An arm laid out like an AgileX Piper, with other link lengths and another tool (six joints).
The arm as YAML. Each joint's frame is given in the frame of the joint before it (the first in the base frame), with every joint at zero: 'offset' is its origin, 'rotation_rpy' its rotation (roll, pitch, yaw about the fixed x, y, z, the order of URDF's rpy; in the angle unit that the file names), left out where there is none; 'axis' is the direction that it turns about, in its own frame. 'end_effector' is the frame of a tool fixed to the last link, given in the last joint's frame.
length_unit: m
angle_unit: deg
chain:
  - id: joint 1
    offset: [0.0, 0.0, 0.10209]
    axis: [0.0, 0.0, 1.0]
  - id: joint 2
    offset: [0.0, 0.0, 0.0]
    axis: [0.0, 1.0, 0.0]
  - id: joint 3
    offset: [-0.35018, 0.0, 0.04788]
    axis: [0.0, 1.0, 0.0]
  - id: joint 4
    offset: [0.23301, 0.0, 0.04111]
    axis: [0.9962, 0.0, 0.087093]
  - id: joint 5
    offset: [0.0, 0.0, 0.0]
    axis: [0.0, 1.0, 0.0]
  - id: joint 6
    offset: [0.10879, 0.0, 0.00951]
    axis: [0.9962, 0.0, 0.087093]
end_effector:
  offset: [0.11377, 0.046, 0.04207]
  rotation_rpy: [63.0, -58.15, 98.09]
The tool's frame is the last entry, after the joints.
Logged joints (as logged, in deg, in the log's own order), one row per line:
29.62 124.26 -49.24 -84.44 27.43 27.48
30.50 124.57 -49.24 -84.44 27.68 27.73
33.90 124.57 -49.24 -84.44 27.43 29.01
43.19 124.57 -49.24 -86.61 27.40 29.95
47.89 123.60 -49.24 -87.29 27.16 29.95
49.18 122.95 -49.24 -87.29 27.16 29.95
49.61 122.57 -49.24 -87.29 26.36 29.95
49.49 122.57 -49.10 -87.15 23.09 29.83
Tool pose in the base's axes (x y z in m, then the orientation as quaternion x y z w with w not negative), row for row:
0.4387 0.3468 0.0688 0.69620 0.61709 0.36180 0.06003
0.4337 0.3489 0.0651 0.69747 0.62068 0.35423 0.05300
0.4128 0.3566 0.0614 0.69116 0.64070 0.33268 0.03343
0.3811 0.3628 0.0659 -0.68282 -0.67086 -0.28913 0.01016
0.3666 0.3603 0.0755 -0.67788 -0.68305 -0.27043 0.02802
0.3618 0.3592 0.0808 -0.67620 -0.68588 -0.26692 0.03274
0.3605 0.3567 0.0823 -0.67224 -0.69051 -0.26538 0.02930
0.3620 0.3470 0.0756 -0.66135 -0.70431 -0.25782 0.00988
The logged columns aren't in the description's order. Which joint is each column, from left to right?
Columns, left to right: joint 5, joint 2, joint 6, joint 3, joint 4, joint 1.
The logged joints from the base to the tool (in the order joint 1, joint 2, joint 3, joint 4, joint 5, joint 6), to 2 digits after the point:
27.48 124.26 -84.44 27.43 29.62 -49.24
27.73 124.57 -84.44 27.68 30.50 -49.24
29.01 124.57 -84.44 27.43 33.90 -49.24
29.95 124.57 -86.61 27.40 43.19 -49.24
29.95 123.60 -87.29 27.16 47.89 -49.24
29.95 122.95 -87.29 27.16 49.18 -49.24
29.95 122.57 -87.29 26.36 49.61 -49.24
29.83 122.57 -87.15 23.09 49.49 -49.10

